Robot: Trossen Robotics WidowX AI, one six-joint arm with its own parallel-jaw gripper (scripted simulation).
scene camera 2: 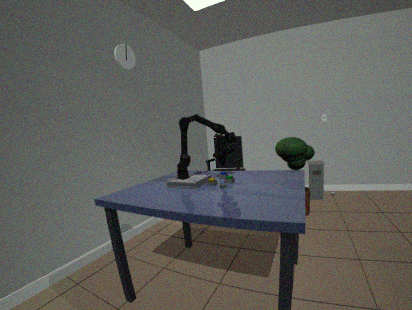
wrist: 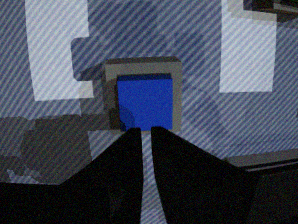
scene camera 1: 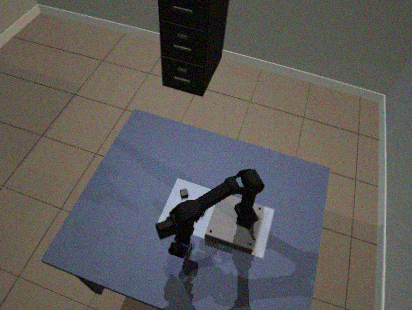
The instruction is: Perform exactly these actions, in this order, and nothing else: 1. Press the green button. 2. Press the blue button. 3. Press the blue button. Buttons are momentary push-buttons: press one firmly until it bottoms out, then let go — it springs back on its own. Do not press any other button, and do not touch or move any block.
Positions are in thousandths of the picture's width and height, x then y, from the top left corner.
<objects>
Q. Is my gripper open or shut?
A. Shut.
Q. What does my gripper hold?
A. Nothing.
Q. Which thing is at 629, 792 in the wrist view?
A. My gripper.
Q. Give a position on a blue button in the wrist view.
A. At 488, 453
</objects>
